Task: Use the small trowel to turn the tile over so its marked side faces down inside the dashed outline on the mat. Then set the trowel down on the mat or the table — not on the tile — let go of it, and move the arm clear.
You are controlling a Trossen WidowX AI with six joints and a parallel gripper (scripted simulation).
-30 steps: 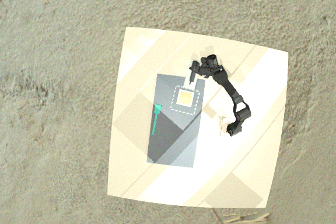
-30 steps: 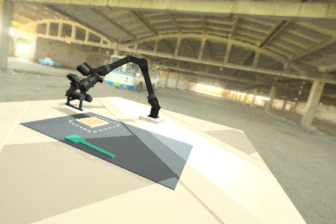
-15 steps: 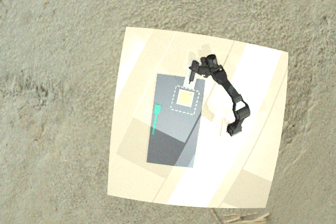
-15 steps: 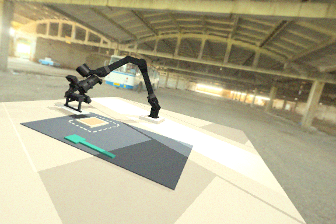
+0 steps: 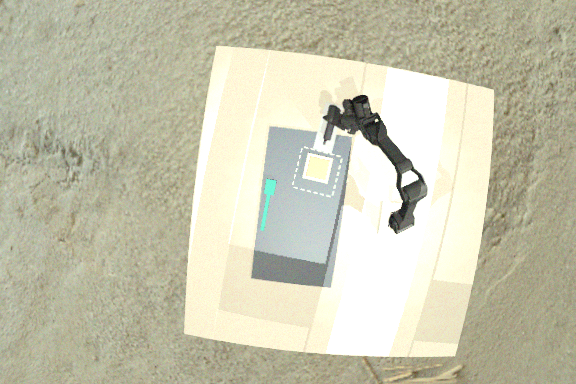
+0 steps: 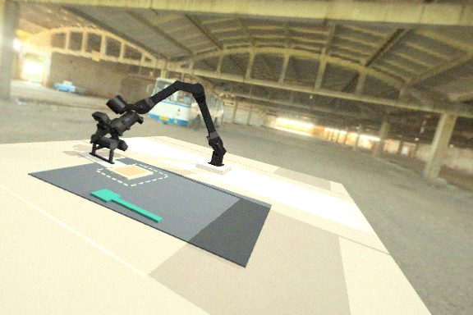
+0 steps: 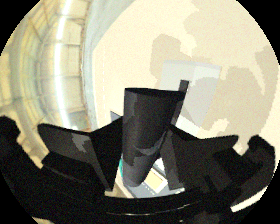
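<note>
The green trowel lies 170 mm ahead of my gripper tip, 360 mm to the left of it and 40 mm below it. Also, from my gripper tip: cream tile (10 mm behind, 200 mm to the left, 40 mm below); then grey mat (30 mm ahead, 370 mm to the left, 70 mm below).
</note>
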